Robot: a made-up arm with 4 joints.
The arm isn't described. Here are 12 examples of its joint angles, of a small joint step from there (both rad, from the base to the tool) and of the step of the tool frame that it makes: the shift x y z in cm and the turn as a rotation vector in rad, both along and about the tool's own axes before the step.
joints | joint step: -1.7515 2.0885 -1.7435 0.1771 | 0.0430 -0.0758 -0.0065 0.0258
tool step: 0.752 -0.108 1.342 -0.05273 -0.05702 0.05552
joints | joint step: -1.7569 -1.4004 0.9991 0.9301 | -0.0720 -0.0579 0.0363 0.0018
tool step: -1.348 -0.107 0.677 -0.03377 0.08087 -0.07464
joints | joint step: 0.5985 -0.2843 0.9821 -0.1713 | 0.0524 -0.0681 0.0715 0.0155
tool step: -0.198 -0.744 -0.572 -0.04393 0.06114 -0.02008
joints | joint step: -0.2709 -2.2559 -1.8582 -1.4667 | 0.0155 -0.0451 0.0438 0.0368
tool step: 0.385 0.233 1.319 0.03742 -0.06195 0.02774
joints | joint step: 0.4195 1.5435 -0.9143 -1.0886 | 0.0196 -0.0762 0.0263 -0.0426
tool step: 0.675 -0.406 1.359 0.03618 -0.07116 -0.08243
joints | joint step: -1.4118 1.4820 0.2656 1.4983 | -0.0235 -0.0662 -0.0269 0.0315
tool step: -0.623 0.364 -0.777 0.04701 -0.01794 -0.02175
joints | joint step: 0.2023 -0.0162 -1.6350 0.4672 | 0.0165 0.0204 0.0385 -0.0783
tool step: 0.003 0.035 0.011 -0.01094 0.02332 -0.07023
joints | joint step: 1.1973 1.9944 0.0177 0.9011 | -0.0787 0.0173 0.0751 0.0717
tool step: -0.013 0.013 -0.104 0.03224 0.04125 0.08566
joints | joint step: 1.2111 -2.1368 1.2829 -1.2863 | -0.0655 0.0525 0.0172 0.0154
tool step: 0.683 -1.086 0.754 0.05557 -0.01583 -0.04181
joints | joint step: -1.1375 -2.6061 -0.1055 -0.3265 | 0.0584 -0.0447 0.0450 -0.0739
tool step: -0.088 -0.844 0.050 -0.09941 0.01412 -0.10754
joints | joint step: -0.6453 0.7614 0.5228 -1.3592 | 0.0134 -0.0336 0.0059 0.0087
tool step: 0.379 -0.410 -0.082 -0.01227 -0.00461 -0.02553
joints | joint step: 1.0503 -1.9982 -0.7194 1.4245 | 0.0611 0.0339 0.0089 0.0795
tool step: -0.212 0.486 -0.925 0.06923 0.00929 0.07446
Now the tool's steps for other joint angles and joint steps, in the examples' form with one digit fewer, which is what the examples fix.
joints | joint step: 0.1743 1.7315 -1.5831 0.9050 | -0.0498 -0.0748 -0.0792 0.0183
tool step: -0.05 -0.28 0.11 -0.0051 -0.1169 -0.0308
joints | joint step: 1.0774 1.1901 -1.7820 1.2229 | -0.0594 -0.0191 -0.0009 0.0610
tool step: -0.74 0.15 0.32 -0.0238 -0.0061 0.0034
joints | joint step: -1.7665 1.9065 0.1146 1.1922 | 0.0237 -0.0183 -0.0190 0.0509
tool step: -0.22 0.09 0.05 -0.0128 -0.0045 0.0327
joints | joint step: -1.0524 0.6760 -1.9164 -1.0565 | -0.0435 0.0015 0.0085 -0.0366
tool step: 0.35 -0.72 0.37 -0.0104 -0.0262 -0.0753
